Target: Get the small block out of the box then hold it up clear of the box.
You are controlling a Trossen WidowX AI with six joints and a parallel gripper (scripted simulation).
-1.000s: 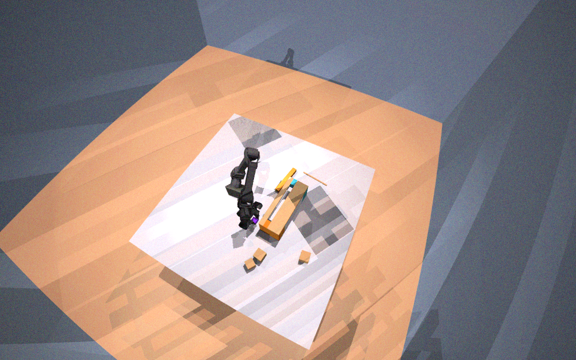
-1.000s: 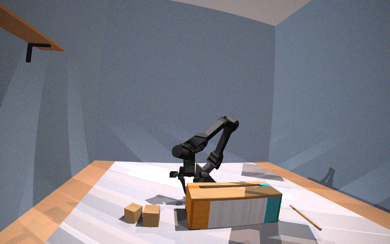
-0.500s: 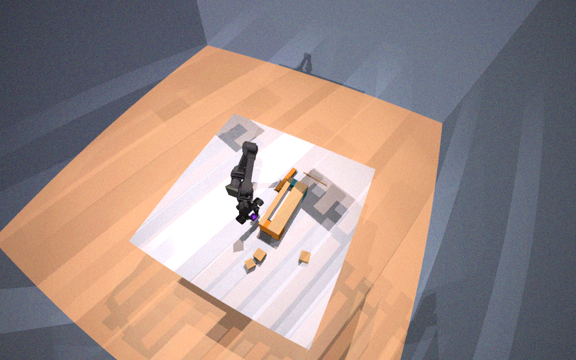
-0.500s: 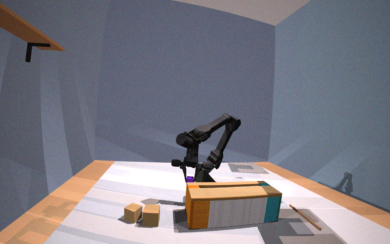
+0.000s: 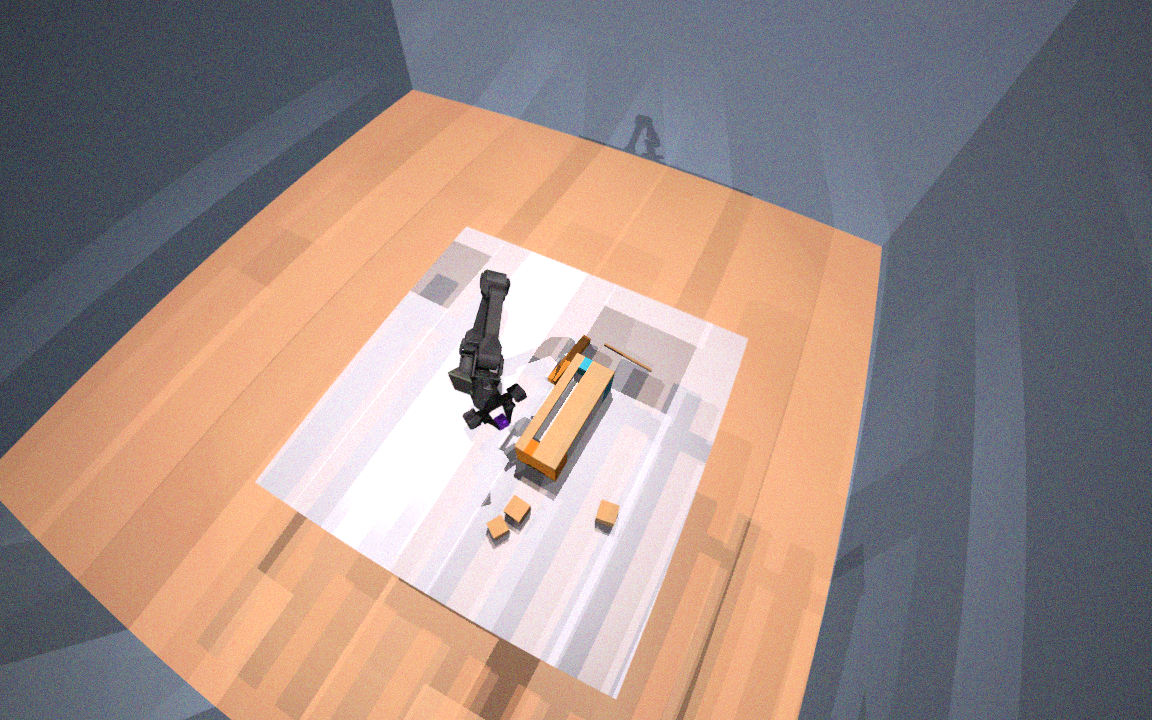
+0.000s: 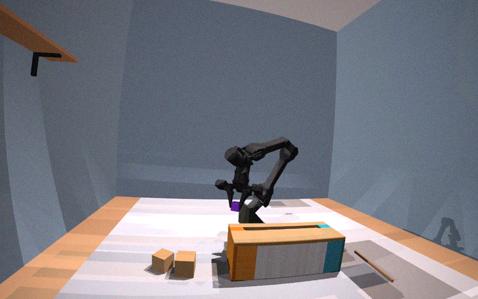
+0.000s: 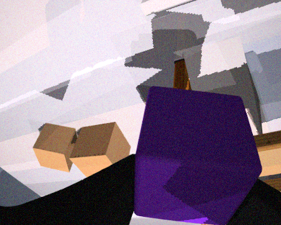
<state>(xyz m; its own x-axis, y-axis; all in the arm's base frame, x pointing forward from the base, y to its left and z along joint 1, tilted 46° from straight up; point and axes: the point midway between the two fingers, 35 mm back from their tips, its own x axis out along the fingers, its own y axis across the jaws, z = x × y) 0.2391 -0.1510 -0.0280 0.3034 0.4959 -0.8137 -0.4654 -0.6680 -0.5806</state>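
Now: the purple block 1 cm behind my gripper tip and 1 cm to the left of it. Also, from my gripper tip: orange bar (3 cm ahead, 38 cm to the left, 15 cm below); box (9 cm ahead, 16 cm to the left, 11 cm below).
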